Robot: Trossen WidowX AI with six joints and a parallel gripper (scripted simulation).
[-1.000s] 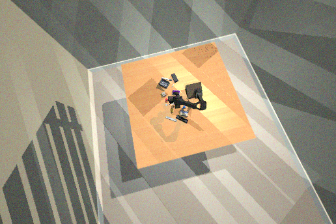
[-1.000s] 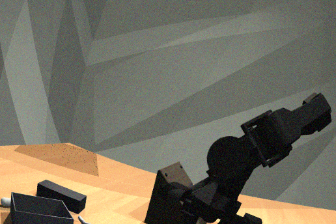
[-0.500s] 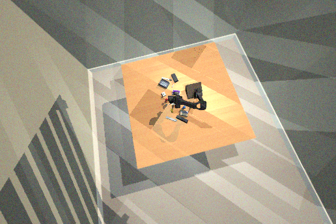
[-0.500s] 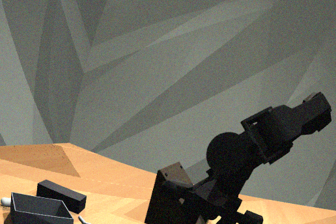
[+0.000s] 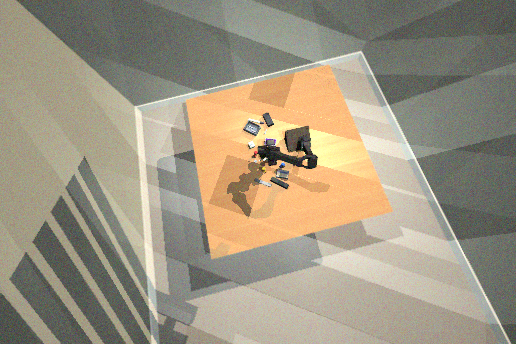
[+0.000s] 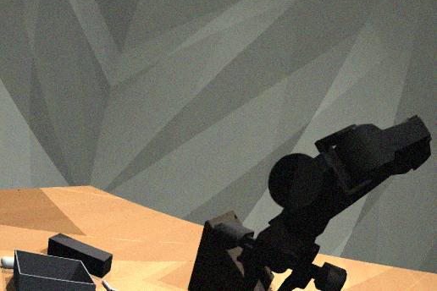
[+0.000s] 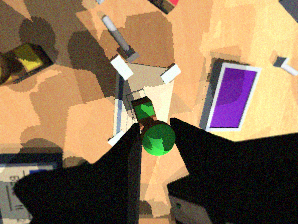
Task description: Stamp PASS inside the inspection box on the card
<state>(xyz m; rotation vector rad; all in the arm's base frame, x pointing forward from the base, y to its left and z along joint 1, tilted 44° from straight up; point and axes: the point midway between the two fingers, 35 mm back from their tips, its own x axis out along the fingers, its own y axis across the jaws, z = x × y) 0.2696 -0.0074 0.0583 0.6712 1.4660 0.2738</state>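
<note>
Now: gripper tip 60 mm above the white card. The rest, counted from my gripper tip: red stamp: 100 mm ahead, 50 mm to the right, 40 mm below; then blue stamp: 100 mm to the left, 60 mm behind, 40 mm below; then green stamp: 20 mm below.
</note>
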